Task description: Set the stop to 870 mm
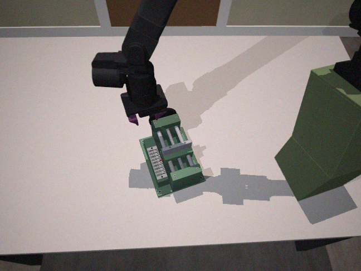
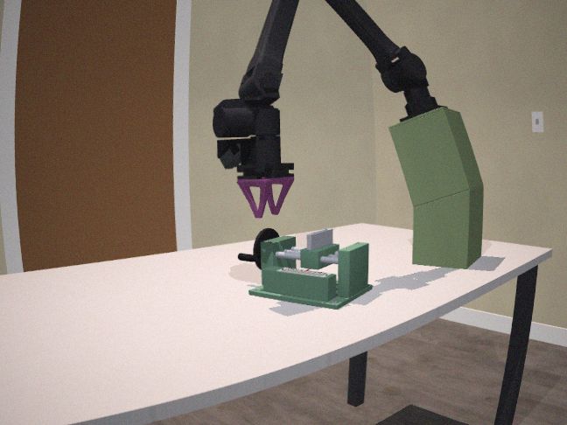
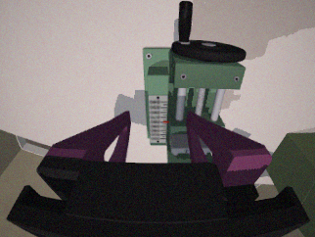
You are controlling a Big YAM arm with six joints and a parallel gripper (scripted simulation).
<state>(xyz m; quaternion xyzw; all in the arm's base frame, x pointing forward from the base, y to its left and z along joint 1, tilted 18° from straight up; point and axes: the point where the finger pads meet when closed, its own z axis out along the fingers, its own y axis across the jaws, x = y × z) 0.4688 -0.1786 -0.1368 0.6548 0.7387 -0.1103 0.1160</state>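
Now: hand 2 cm past the black handwheel handle, 8 cm to the left of it and 10 cm above it. From my hand the other things lie so: grey stop carriage (6 cm behind, 8 cm to the left, 7 cm below); black handwheel (3 cm behind, 7 cm to the right, 10 cm below).
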